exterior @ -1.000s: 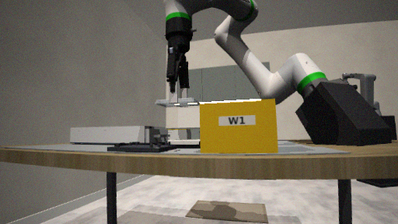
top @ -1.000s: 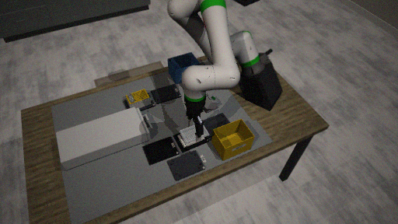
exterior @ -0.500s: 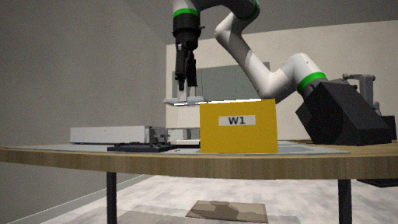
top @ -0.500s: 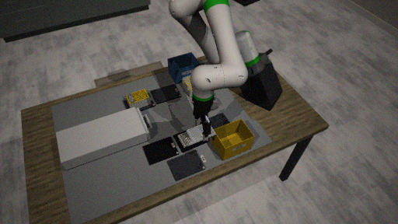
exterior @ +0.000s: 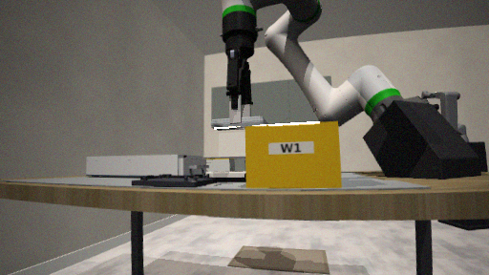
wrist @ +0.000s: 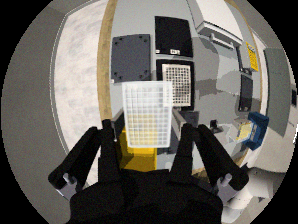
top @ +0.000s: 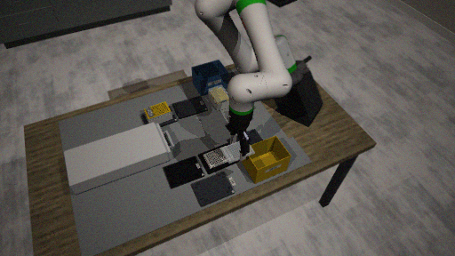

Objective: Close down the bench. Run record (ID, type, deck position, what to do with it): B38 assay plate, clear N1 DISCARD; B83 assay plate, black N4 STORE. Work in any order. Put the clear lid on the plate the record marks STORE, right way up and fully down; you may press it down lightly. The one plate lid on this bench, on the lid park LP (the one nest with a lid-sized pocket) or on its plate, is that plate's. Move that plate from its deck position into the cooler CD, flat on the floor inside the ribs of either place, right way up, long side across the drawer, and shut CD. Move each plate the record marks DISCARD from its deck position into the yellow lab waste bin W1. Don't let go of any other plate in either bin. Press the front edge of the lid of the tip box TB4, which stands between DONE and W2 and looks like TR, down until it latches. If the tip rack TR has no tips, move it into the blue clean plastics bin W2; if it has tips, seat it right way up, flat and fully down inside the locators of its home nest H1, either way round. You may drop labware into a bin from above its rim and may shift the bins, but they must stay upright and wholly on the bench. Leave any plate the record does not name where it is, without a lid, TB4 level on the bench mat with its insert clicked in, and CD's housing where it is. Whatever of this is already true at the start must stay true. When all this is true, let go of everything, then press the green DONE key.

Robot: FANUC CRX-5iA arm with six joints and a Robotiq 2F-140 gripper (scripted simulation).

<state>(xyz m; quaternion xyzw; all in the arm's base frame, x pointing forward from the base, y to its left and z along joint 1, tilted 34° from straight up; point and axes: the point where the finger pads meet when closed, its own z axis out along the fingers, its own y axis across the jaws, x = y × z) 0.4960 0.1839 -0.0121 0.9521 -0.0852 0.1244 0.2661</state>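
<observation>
Right now my hand is 110 mm short of the yellow tip rack TR, 510 mm to the left of it and 110 mm above it. From my hand the other things lie so: yellow bin W1: 110 mm behind, 80 mm to the left, 130 mm below; clear plate: 20 mm below; pale well plate: 30 mm ahead, 100 mm to the right, 150 mm below.
</observation>
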